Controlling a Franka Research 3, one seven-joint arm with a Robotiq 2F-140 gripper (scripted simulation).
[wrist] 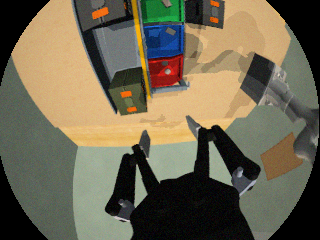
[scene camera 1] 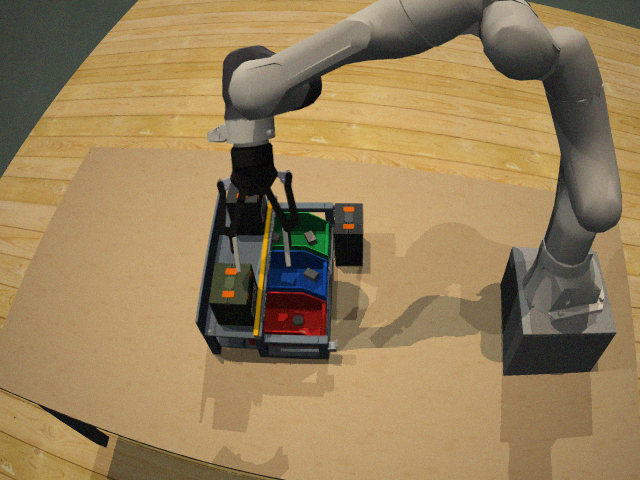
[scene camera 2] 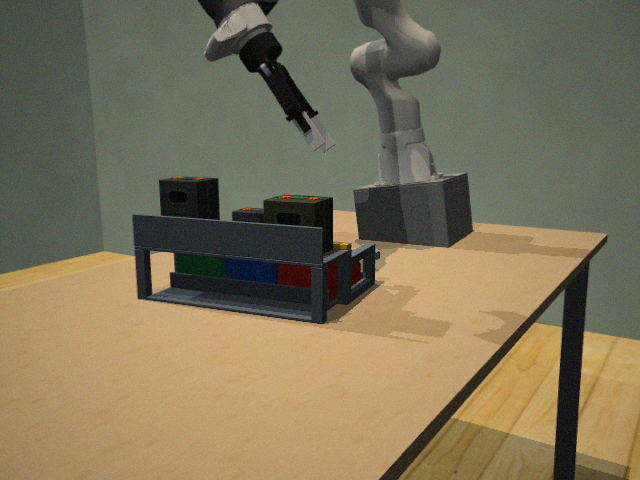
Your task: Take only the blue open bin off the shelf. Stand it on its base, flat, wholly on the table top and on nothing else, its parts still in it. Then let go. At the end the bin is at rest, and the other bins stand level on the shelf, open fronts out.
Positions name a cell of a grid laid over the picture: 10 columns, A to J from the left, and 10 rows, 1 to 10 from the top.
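My gripper appears in the wrist view (F6); a blue open bin appears in the wrist view (E2). My gripper is visible in scene camera 1 (E6), and the bin likewise in scene camera 1 (E6). For my gripper, scene camera 2 (F4); for the bin, scene camera 2 (E6).
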